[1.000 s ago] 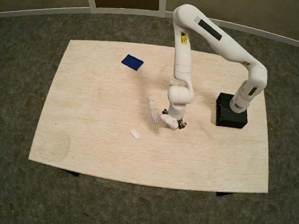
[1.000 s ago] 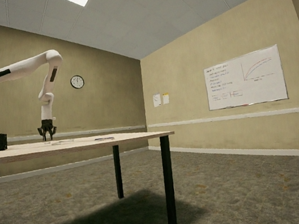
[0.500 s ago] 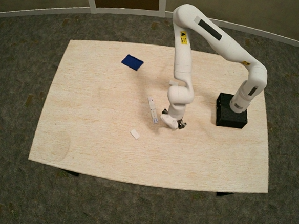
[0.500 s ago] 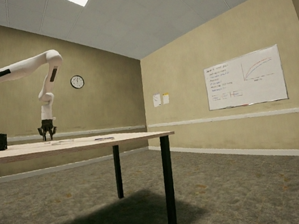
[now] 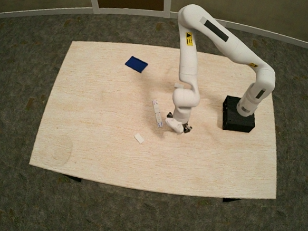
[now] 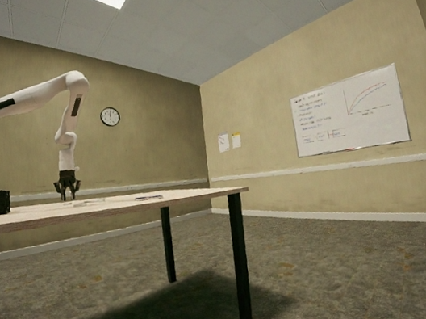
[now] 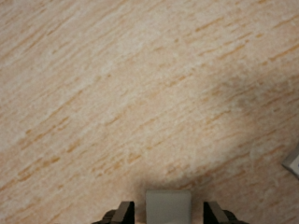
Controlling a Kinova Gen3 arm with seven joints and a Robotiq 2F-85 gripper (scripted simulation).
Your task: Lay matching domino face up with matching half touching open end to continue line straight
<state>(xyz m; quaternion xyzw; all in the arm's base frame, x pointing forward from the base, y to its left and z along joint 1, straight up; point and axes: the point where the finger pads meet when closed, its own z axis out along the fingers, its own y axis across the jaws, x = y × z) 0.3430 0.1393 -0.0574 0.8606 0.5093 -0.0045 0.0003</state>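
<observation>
The white domino is 10 mm behind my hand, 10 mm to the right of it and 30 mm below it.
</observation>
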